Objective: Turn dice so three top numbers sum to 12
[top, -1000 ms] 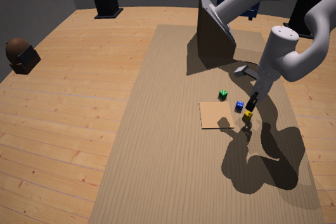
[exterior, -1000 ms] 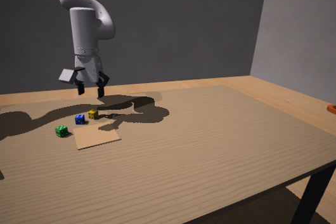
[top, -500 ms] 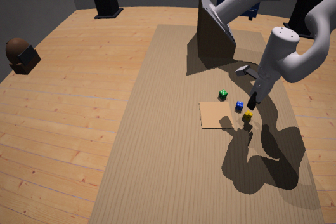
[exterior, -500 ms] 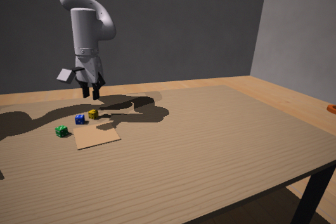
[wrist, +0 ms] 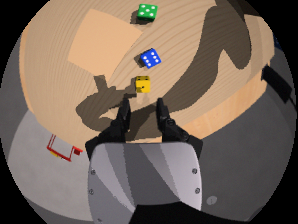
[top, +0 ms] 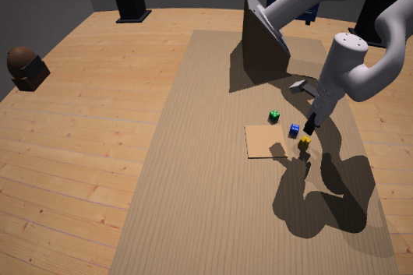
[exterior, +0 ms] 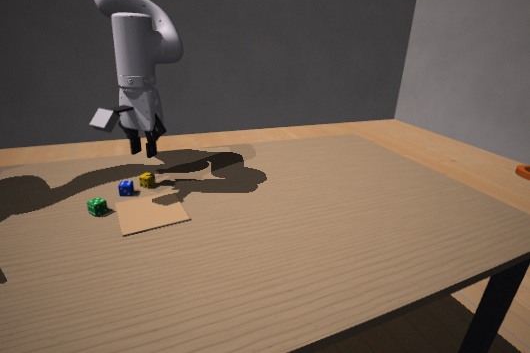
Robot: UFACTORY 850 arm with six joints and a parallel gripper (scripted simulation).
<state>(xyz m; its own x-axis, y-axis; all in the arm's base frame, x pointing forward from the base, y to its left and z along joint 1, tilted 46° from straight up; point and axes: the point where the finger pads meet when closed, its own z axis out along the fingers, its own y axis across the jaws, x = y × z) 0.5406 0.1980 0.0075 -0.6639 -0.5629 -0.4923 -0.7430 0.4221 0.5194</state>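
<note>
My gripper is now 9 cm above the yellow die. Also, from my hand: tan mat (14 cm to the right, 11 cm below); blue die (5 cm behind, 3 cm to the right, 9 cm below); green die (11 cm behind, 11 cm to the right, 9 cm below).
</note>
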